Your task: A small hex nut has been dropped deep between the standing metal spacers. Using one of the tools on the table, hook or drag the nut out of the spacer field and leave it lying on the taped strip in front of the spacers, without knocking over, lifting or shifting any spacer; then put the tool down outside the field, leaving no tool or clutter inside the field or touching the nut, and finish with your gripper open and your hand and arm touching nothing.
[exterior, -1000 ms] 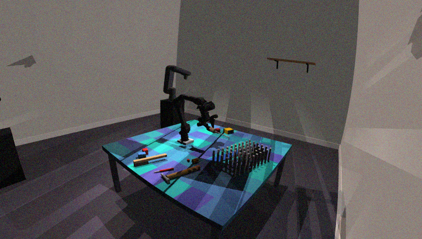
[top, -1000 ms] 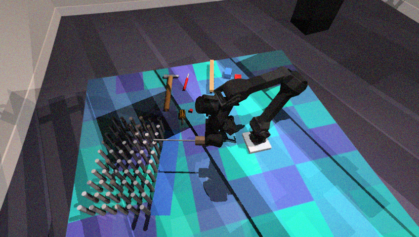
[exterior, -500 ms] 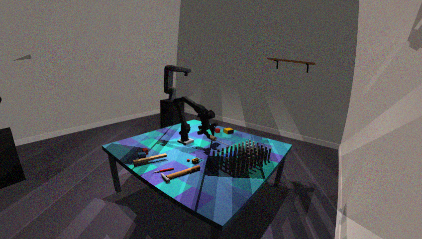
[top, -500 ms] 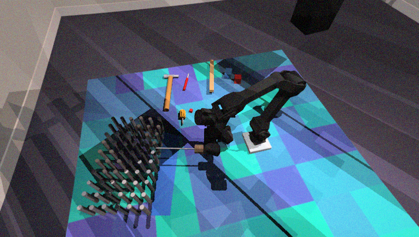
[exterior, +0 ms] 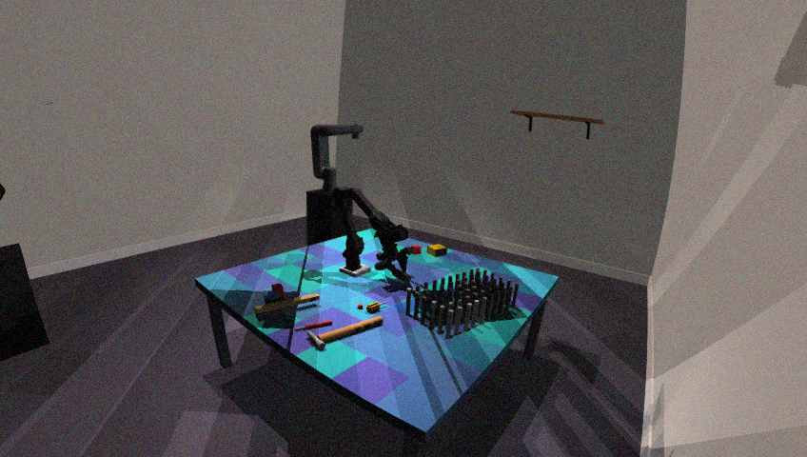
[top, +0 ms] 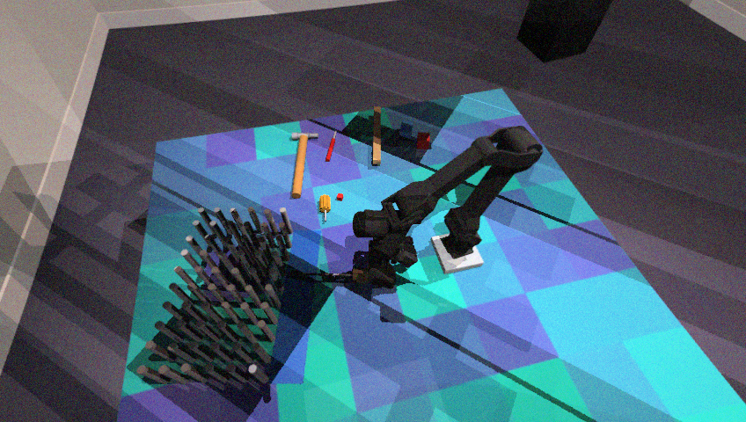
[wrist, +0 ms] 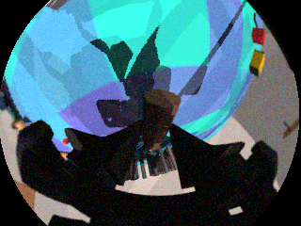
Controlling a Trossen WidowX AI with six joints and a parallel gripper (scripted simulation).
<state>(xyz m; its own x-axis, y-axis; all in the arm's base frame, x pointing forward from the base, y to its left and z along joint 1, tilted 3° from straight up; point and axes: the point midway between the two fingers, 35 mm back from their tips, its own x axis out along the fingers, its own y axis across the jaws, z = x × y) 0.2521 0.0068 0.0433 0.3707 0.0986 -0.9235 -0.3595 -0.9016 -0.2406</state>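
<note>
Right now the blue taped strip is 19 cm ahead of my gripper tip, 3 cm to the right of it and 4 cm below it. The rest, counted from my gripper tip: yellow screwdriver: 5 cm ahead, 27 cm to the right, 3 cm below; bent wire: 22 cm behind, 46 cm to the left, 4 cm below; hook tool: 10 cm ahead, 4 cm to the right.
</note>
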